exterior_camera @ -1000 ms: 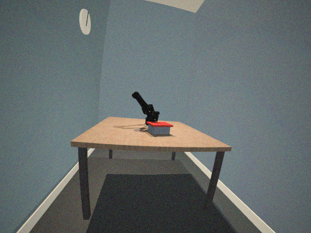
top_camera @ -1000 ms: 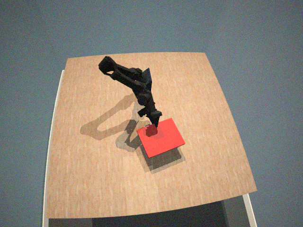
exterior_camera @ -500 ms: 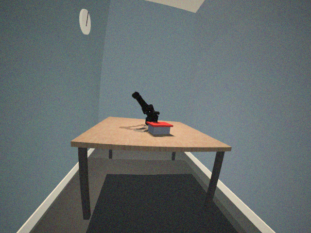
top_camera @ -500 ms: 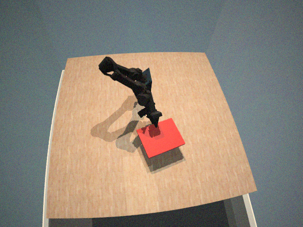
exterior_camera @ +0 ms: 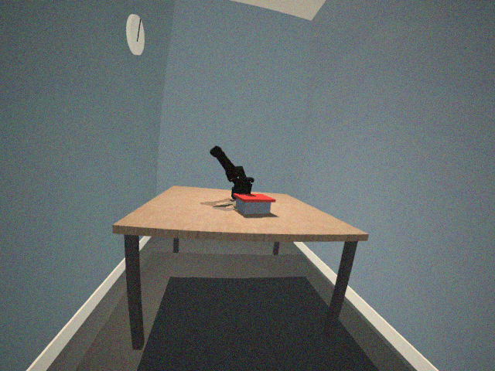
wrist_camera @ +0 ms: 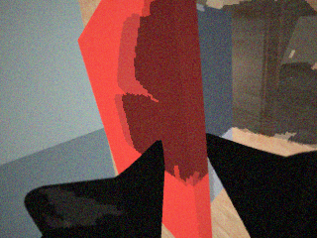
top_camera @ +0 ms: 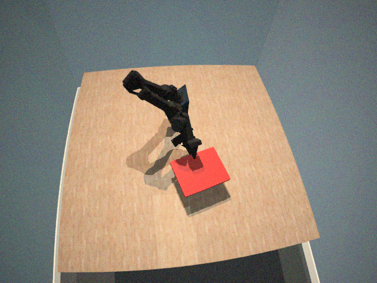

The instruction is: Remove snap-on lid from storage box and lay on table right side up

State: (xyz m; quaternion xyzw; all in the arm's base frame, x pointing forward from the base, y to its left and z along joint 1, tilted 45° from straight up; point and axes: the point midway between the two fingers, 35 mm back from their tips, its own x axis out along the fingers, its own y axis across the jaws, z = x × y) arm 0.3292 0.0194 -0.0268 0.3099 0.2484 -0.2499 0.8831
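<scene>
My gripper tip is 7 cm short of the red lid, 2 cm to the right of it and 1 cm below it. From my gripper tip the other things lie so: grey-blue storage box: 7 cm ahead, 4 cm below, 2 cm to the left.
</scene>
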